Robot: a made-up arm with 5 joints.
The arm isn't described. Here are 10 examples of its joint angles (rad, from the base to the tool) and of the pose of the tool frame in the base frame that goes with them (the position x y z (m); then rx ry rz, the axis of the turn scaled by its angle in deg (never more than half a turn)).
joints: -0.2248 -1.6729 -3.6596 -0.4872 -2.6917
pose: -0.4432 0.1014 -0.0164 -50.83 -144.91 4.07
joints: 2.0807 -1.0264 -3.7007 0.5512 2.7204
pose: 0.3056 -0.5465 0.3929 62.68 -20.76 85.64
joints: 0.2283 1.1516 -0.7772 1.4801 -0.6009
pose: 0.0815 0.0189 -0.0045 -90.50 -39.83 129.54
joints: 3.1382 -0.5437 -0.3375 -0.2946 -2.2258
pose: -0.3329 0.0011 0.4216 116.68 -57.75 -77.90
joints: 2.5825 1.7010 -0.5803 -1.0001 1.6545
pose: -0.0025 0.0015 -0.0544 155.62 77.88 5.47
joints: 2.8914 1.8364 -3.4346 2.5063 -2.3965
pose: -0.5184 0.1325 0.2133 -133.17 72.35 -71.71
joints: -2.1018 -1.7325 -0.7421 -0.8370 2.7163
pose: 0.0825 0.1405 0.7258 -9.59 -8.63 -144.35
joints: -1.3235 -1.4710 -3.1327 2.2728 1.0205
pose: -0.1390 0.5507 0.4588 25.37 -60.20 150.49
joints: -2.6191 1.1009 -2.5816 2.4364 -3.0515
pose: -0.4790 -0.2758 0.3452 -143.68 -31.56 -72.64
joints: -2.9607 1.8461 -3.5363 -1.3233 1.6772
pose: -0.4886 -0.0894 0.4310 -5.79 -6.24 106.30
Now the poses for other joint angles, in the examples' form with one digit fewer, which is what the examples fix.
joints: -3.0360 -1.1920 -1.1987 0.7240 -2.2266
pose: -0.051 -0.005 0.836 91.2 -39.1 -95.3
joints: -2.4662 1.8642 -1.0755 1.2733 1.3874
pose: 0.062 0.050 -0.098 25.5 68.5 104.7
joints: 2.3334 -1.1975 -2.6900 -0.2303 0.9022
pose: 0.414 -0.433 0.651 42.2 36.7 5.0
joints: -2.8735 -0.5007 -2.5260 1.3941 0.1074
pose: 0.034 0.009 0.979 7.0 -86.6 17.3
